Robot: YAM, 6 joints.
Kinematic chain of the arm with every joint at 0, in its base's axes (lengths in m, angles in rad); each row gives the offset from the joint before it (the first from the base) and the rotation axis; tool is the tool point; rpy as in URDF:
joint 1: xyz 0 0 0.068 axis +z
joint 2: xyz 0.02 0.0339 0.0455 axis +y
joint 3: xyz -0.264 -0.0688 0 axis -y
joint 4: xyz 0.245 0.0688 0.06 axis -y
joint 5: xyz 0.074 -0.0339 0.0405 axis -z
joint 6: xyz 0.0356 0 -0.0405 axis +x
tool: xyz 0 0 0 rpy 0 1.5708 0
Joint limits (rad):
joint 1: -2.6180..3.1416
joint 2: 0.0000..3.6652
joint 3: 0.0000..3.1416
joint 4: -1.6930..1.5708
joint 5: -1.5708..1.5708
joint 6: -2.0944..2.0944
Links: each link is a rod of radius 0.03 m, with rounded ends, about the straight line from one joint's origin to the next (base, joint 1, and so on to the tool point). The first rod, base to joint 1, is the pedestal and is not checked.
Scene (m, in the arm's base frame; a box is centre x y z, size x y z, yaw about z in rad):
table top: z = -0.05
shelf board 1: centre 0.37 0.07 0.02 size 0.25 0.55 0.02 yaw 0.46
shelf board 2: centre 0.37 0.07 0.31 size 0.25 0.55 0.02 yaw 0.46
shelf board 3: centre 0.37 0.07 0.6 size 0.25 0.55 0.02 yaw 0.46
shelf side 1: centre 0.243 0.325 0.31 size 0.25 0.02 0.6 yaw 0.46
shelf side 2: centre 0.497 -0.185 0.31 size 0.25 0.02 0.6 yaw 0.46
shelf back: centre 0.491 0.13 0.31 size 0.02 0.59 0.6 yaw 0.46
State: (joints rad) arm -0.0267 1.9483 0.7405 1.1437 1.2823 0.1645
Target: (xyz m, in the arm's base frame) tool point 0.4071 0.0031 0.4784
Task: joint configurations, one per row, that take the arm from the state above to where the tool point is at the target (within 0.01 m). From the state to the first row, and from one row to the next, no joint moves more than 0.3 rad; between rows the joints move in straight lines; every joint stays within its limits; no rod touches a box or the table.
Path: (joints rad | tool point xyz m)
1: -0.2861 1.8179 0.5924 1.2291 1.2611 0.1391 | 0.2867 -0.1197 0.1596
2: -0.5455 1.6875 0.4443 1.3145 1.2399 0.1137 | 0.2148 -0.1698 0.1691
3: -0.8049 1.5572 0.2962 1.4000 1.2187 0.0883 | 0.1379 -0.1916 0.1744
4: -1.0643 1.4268 0.1481 1.4854 1.1975 0.0629 | 0.0657 -0.1868 0.1753
5: -1.3237 1.2964 0.0000 1.5708 1.1764 0.0375 | 0.0065 -0.1603 0.1718
6: -1.0712 1.2790 0.2869 1.4684 1.1892 0.0693 | 0.0696 -0.1965 0.2341
7: -0.8187 1.2617 0.5739 1.3661 1.2020 0.1010 | 0.1361 -0.1941 0.3103
8: -0.5662 1.2443 0.8608 1.2637 1.2148 0.1328 | 0.1847 -0.1569 0.3941
9: -0.3137 1.2270 1.1478 1.1614 1.2276 0.1645 | 0.1993 -0.0999 0.4784
10: -0.1815 1.4473 1.3674 1.1138 1.1641 0.1645 | 0.2710 -0.0830 0.4914
11: -0.0492 1.6677 1.5869 1.0663 1.1007 0.1645 | 0.3424 -0.0486 0.4914
12: 0.0830 1.8880 1.8065 1.0187 1.0372 0.1645 | 0.4071 0.0031 0.4784

